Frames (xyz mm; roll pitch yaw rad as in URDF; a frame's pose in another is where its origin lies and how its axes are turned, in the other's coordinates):
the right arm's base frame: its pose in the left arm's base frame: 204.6 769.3 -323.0 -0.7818 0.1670 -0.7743
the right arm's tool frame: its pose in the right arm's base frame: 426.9 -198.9 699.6 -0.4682 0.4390 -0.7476
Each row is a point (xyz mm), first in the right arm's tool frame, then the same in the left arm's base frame.
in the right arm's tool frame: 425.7 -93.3 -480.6
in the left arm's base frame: 338.4 239.6 126.5
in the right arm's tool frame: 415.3 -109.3 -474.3
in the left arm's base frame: 337.8 250.3 143.4
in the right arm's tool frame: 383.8 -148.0 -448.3
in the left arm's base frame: 346.2 282.5 188.8
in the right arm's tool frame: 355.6 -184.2 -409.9
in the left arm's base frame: 366.9 311.0 237.2
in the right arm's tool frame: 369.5 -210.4 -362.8
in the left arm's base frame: 398.4 297.0 280.9
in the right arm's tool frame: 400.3 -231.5 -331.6
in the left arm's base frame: 417.0 266.2 313.7
